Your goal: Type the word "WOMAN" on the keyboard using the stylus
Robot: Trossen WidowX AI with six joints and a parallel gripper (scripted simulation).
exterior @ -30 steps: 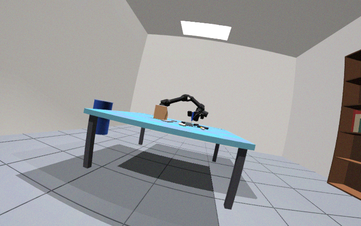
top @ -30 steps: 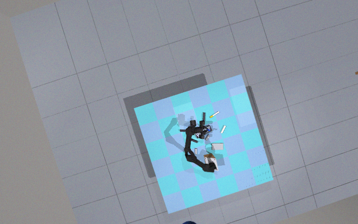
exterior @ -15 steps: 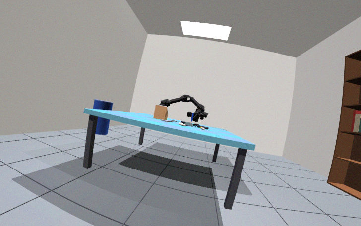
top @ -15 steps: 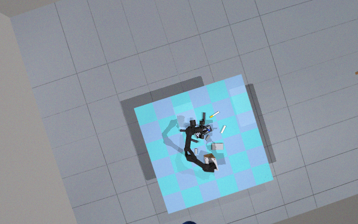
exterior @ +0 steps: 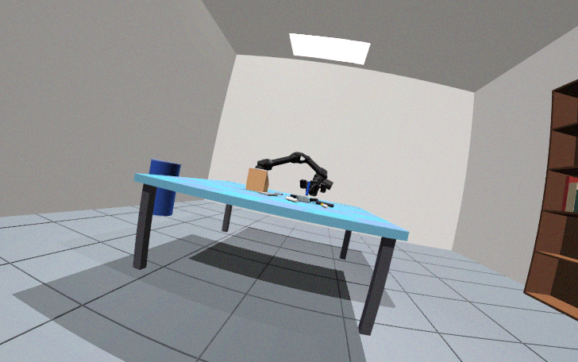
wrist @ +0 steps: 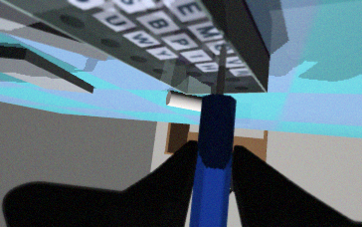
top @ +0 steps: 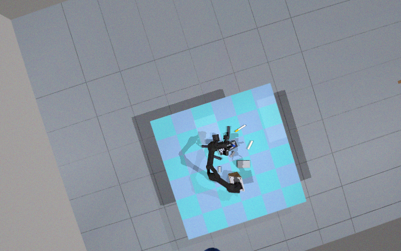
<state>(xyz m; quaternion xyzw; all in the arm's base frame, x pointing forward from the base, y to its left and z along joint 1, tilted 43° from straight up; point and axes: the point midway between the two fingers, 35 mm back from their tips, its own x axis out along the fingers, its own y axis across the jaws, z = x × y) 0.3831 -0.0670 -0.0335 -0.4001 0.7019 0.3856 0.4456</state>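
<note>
Now: the O key 60 mm below my gripper tip. Round my gripper tip: stylus tip (50 mm below); then M key (20 mm to the left, 60 mm below); then stylus (10 mm below).
</note>
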